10 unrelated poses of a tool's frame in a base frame.
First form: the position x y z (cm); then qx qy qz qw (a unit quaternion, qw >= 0).
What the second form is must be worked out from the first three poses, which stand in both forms.
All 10 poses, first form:
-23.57, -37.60, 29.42, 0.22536, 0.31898, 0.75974, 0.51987
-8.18, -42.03, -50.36, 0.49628, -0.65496, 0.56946, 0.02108
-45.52, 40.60, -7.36, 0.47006, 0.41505, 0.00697, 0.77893
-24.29, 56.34, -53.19, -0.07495, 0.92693, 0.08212, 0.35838
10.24, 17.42, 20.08, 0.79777, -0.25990, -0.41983, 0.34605
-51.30, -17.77, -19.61, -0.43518, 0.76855, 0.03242, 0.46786
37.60, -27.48, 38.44, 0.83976, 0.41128, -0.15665, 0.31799
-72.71, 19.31, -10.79, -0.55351, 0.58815, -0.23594, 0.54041
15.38, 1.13, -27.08, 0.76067, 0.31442, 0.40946, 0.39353
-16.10, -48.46, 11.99, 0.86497, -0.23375, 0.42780, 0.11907
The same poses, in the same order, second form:
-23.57, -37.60, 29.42, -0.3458, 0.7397, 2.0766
-8.18, -42.03, -50.36, 1.9995, 0.5676, 2.2152
-45.52, 40.60, -7.36, 1.2849, 0.7117, -0.5247
-24.29, 56.34, -53.19, -2.8665, 0.7103, 2.8776
10.24, 17.42, 20.08, 2.4557, -1.0155, 0.2377
-51.30, -17.77, -19.61, -2.4572, 0.7628, 1.8274
37.60, -27.48, 38.44, 2.4169, -0.0015, -0.9114
-72.71, 19.31, -10.79, -2.3304, 1.1126, 1.1096
15.38, 1.13, -27.08, 2.3759, 1.0560, -0.3225
-16.10, -48.46, 11.99, 2.5510, 0.7538, 0.7675

